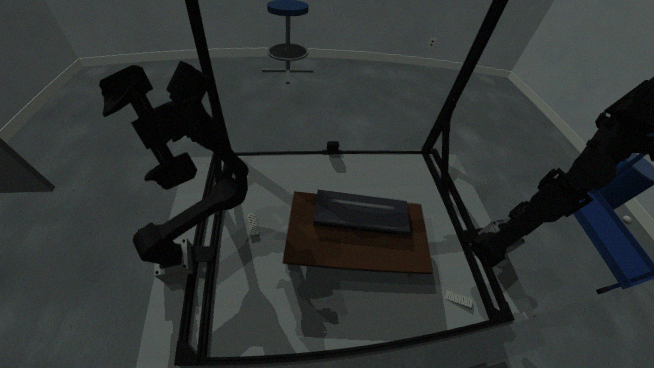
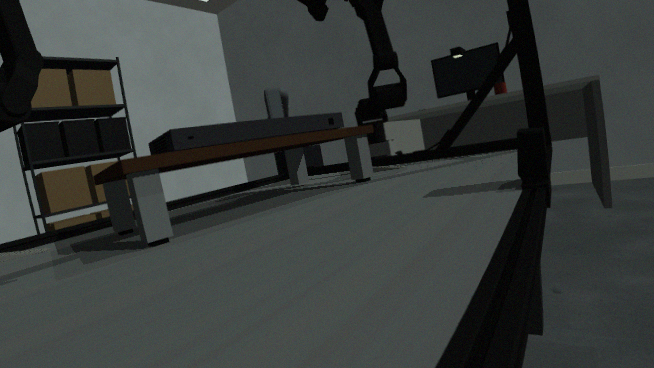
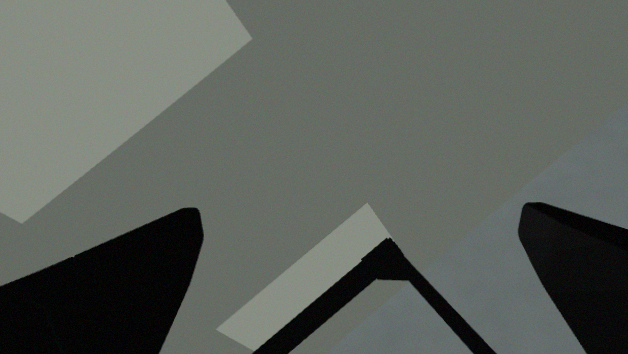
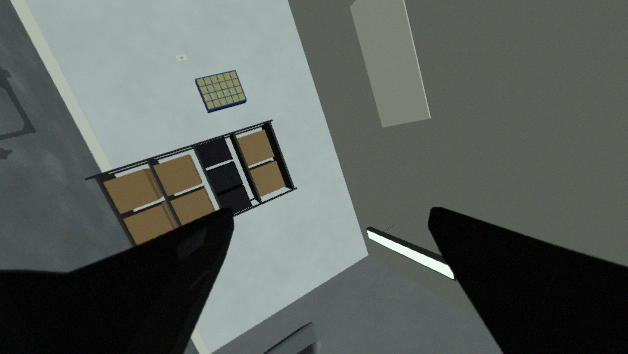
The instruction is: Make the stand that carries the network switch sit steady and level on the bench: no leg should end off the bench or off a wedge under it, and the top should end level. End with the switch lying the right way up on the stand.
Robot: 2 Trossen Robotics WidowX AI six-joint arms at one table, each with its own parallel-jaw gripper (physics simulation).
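Frame: origin at the left arm's base, x left, y back, z up, level; millimetres.
Seen in the pictures: left gripper, fingertip midpoint: [image 3: 356,220]; right gripper, fingertip midpoint: [image 1: 127,148] [image 4: 332,216]; right arm's base, origin of the base link: [image 1: 170,256] [image 2: 376,143].
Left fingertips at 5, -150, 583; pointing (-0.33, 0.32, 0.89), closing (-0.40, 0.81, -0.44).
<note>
Offsets run from my left fingertips to a thing's middle, as dx, dy, dz.
The stand [image 1: 347,252] [image 2: 252,146] has a brown top and grey legs and sits mid-bench. The dark network switch @(-148, -354, -579) [image 1: 362,212] [image 2: 245,133] lies flat on its back half. One white wedge @(-207, -694, -690) [image 1: 252,223] lies on the bench left of the stand, and another wedge @(+147, -76, -690) [image 1: 459,299] lies at the front right. My right gripper [image 1: 165,124] [image 4: 330,214] is open and empty. It is raised high at the left, far from the stand, and points up at the wall and ceiling. One finger of my left gripper [image 3: 168,267] shows against the ceiling; that gripper is open and empty.
Black cage posts [image 1: 209,73] [image 1: 464,80] and rails ring the bench. A small black block [image 1: 332,147] sits on the back rail. A blue stool [image 1: 287,22] stands on the floor beyond.
</note>
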